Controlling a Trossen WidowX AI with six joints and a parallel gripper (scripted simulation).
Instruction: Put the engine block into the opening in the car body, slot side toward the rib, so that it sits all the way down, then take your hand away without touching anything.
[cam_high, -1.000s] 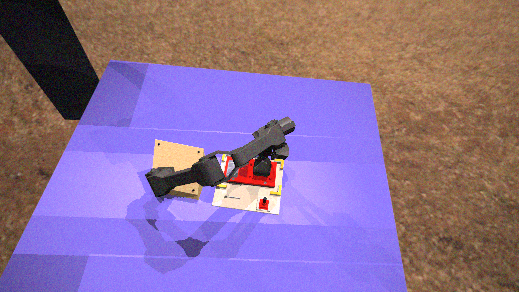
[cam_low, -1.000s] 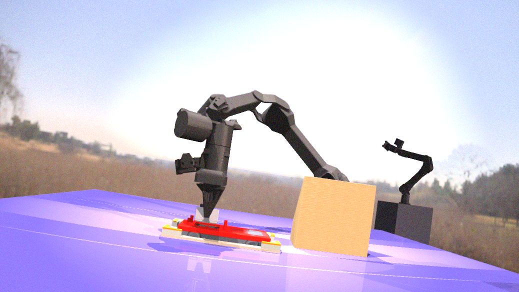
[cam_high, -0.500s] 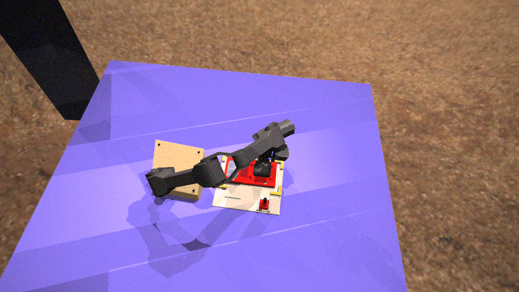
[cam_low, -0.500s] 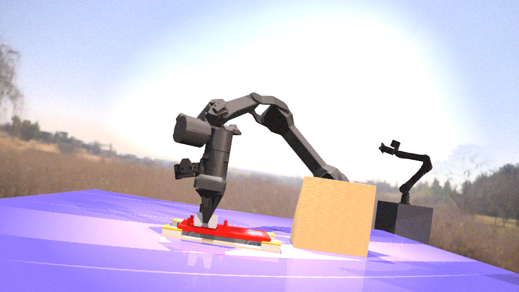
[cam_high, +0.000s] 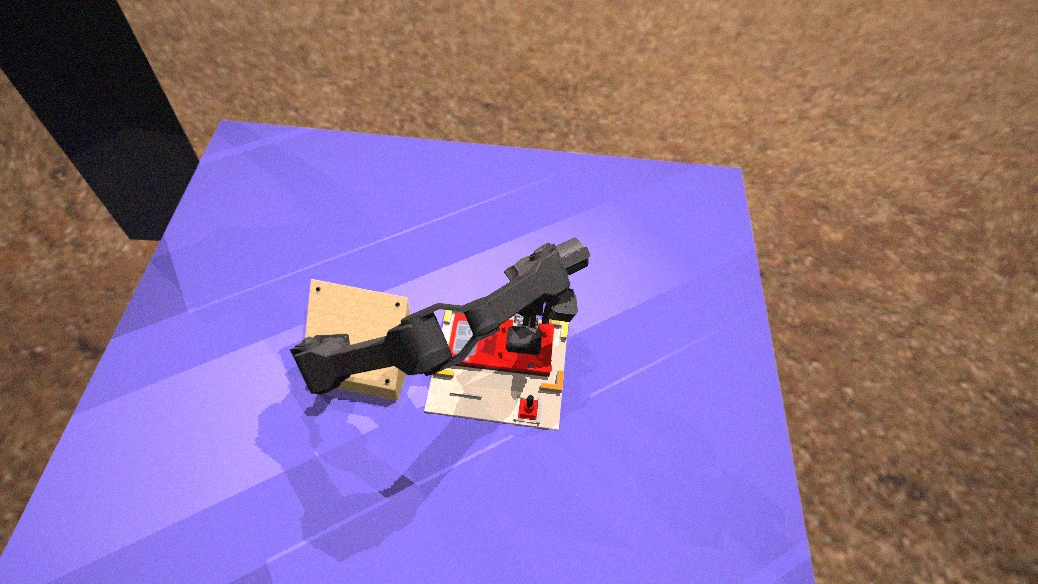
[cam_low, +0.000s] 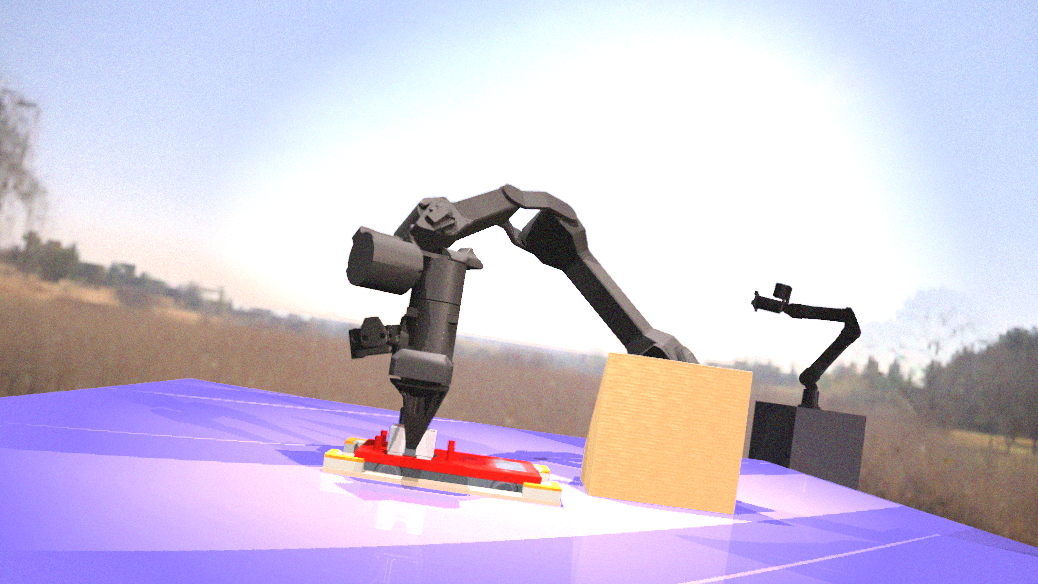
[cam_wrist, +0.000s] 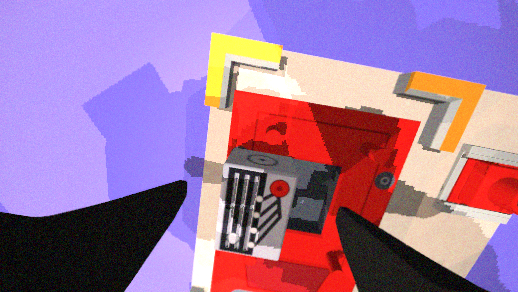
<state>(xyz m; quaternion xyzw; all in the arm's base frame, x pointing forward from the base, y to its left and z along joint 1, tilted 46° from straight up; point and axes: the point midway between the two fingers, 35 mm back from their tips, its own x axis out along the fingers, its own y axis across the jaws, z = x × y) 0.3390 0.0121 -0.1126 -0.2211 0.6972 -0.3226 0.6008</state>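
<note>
My gripper tip is now 1 cm to the right of the grey engine block. Round my gripper tip: black peg: 1 cm ahead, 15 cm to the right; beige base plate: 4 cm behind, 5 cm to the right, 3 cm below.
</note>
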